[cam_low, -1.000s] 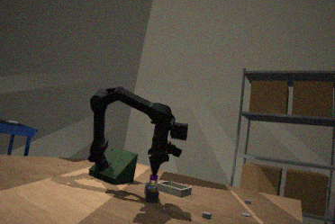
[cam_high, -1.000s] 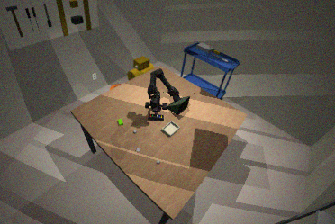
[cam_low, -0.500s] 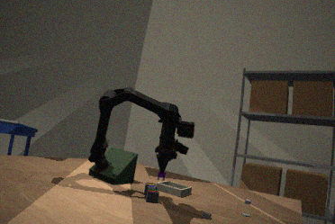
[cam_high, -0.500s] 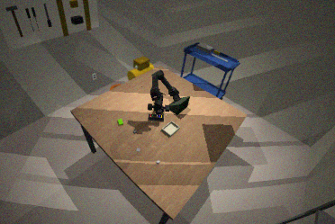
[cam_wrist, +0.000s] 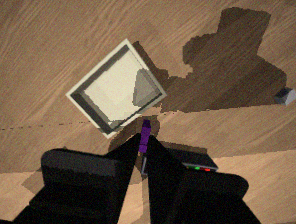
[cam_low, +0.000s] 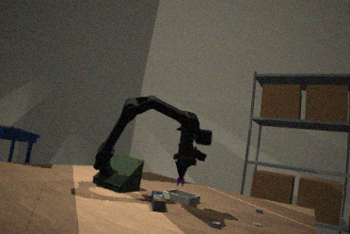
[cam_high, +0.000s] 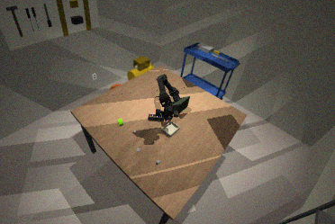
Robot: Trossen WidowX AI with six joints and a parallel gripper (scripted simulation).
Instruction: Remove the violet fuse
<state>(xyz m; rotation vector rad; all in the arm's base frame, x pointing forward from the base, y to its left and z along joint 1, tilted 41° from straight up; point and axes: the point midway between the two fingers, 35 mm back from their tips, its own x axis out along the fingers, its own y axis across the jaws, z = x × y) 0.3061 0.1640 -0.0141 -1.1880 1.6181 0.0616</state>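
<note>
Right now the tray is 20 mm behind my gripper tip, 60 mm to the left of it and 100 mm below it.
</note>
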